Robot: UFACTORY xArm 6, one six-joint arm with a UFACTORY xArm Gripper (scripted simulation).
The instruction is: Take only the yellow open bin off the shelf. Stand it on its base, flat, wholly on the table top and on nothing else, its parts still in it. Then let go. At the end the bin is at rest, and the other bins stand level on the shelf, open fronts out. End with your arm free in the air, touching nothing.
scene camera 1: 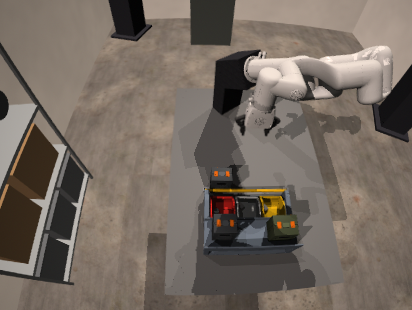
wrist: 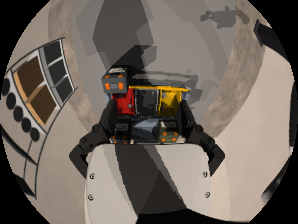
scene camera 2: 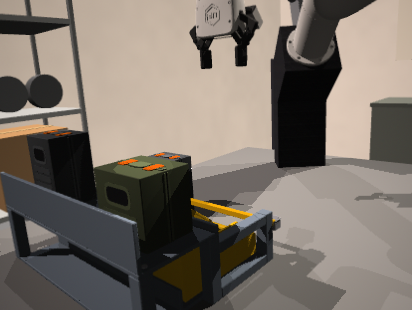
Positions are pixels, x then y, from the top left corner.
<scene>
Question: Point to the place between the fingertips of my gripper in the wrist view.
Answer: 147,106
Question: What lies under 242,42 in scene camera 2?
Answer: My gripper.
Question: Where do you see a yellow open bin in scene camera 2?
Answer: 184,273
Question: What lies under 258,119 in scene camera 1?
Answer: My gripper.
</scene>
